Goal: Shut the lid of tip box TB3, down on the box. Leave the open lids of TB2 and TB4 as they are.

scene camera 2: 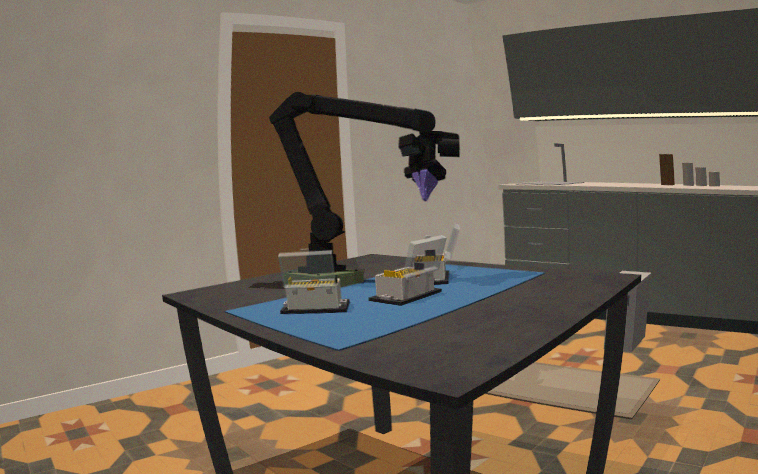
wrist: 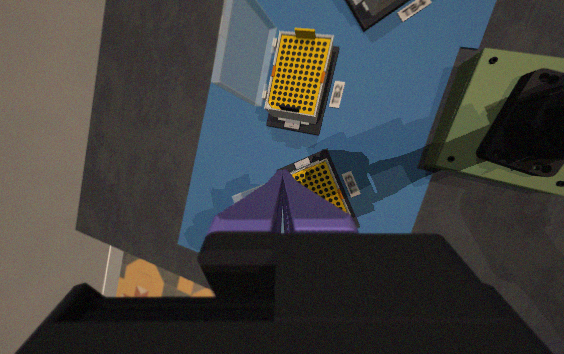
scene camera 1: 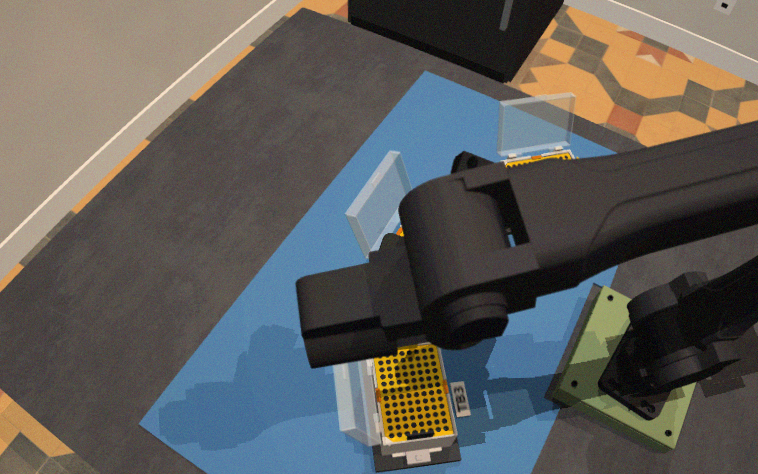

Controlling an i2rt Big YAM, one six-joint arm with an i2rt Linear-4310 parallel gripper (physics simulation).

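Pixels of known places: gripper, fingertip midpoint: (scene camera 2: 424,200) (wrist: 282,177); arm's base at its link origin: (wrist: 531,126) (scene camera 1: 642,367).
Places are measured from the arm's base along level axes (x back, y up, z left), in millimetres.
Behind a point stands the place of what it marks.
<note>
Tip box TB3 (scene camera 1: 413,391) {x -225, y 24, z 210 mm} (wrist: 320,185) {x -231, y 24, z 182 mm} stands at the near end of the mat, its yellow rack uncovered. Its clear lid (scene camera 1: 353,396) {x -270, y 61, z 266 mm} (wrist: 244,194) {x -323, y 89, z 226 mm} stands open on the left side; my fingers hide most of it in the wrist view. My gripper (scene camera 2: 425,196) {x -265, y 190, z 170 mm} (wrist: 282,177) {x -265, y 190, z 170 mm} is shut and empty, high above the mat; the arm hides its fingers in scene camera 1. TB2 (wrist: 300,75) {x -325, y 23, z 31 mm} has its lid (scene camera 1: 380,195) {x -406, y 75, z 33 mm} (wrist: 242,55) {x -402, y 70, z 47 mm} open; the arm covers most of that box in scene camera 1. TB4 (scene camera 2: 313,296) {x -288, y 5, z -206 mm} has its lid (scene camera 1: 535,122) {x -307, y 68, z -231 mm} (scene camera 2: 304,259) {x -317, y 98, z -238 mm} open.
The blue mat (scene camera 1: 324,251) {x -456, y -33, z 95 mm} (wrist: 400,65) {x -183, y -33, z -53 mm} lies on the dark table (scene camera 1: 184,167) {x -744, y -36, z 110 mm} (scene camera 2: 503,318) {x -669, y -36, z 11 mm}. The arm's green base plate (scene camera 1: 598,329) {x -76, y 4, z -12 mm} (wrist: 462,130) {x -73, y 1, z 31 mm} is to the right of TB3. A black cabinet (scene camera 1: 441,33) stands beyond the table's far edge in scene camera 1.
</note>
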